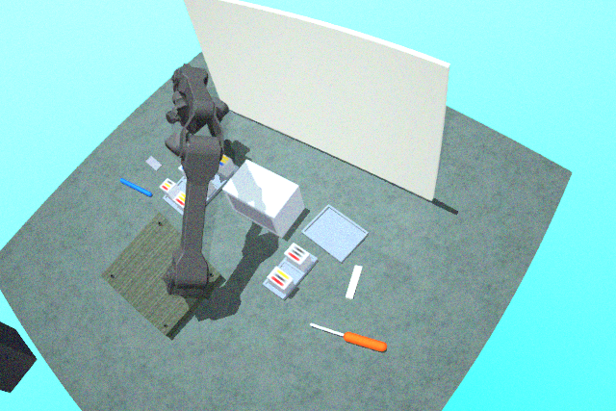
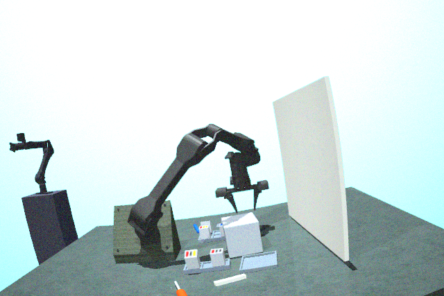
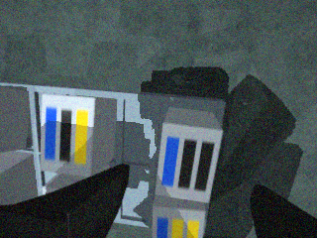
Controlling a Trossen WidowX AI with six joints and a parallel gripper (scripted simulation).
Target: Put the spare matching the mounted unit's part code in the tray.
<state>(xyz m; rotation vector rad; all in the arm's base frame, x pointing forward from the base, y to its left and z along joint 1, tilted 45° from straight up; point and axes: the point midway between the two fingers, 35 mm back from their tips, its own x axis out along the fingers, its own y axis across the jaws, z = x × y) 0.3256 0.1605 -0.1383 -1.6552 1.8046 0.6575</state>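
Right now my gripper tip is 3 cm above the spare. The rest, counted from my gripper tip: blue pen (20 cm behind, 16 cm to the left, 7 cm below); then white panel (23 cm to the right, 19 cm ahead, 15 cm above); then mounted unit (22 cm to the right, 4 cm behind, 2 cm below).
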